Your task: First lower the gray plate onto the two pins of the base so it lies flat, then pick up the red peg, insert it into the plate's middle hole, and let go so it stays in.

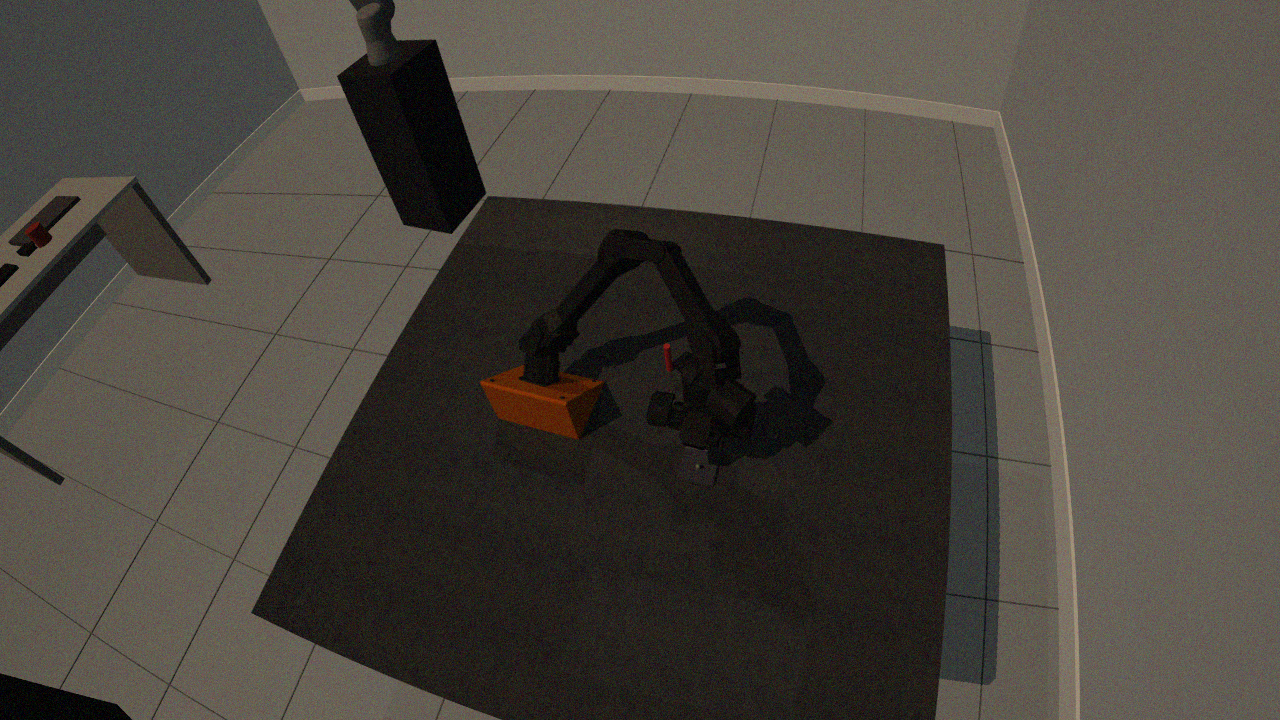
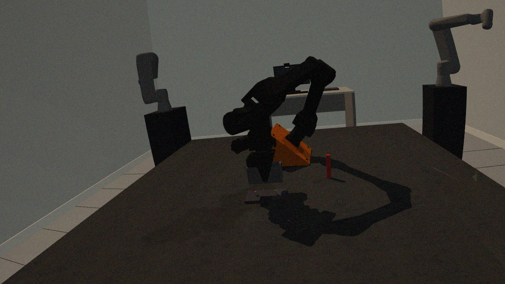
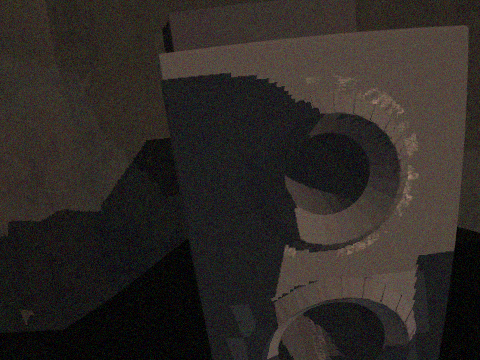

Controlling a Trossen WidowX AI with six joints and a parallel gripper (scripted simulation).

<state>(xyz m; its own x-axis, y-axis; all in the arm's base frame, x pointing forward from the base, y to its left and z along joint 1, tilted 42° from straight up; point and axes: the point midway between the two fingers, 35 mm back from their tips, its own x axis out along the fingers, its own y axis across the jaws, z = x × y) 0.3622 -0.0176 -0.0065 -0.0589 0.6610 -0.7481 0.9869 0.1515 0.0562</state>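
Right now the base is 5 cm below my gripper tip and 1 cm to the right of it. Also, from my gripper tip: red peg (17 cm to the left, 14 cm behind, 2 cm below); gray plate (3 cm above).
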